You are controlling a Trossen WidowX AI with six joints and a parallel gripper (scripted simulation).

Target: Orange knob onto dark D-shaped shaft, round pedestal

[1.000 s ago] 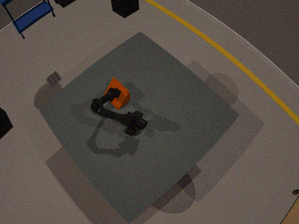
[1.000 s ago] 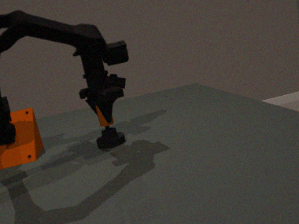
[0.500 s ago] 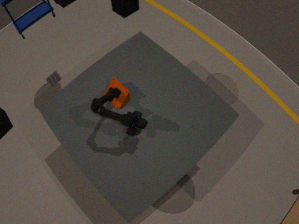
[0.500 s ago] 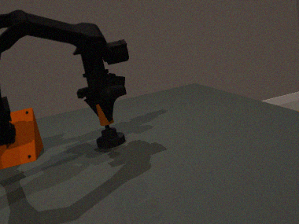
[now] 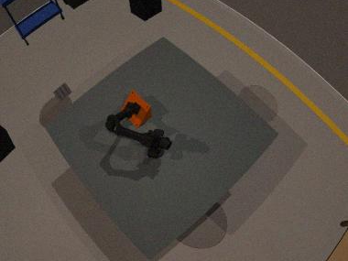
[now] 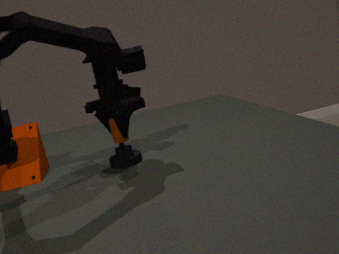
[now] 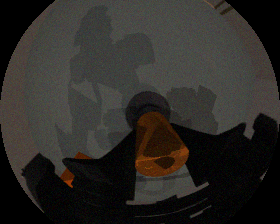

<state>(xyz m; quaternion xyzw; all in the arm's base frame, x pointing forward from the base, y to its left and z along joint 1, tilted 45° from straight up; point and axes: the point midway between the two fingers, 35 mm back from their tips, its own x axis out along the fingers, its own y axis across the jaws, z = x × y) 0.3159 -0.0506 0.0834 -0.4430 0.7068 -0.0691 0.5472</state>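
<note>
Now: gripper tip 2 cm below the knob. Round my gripper tip: dark pedestal (4 cm below).
</note>
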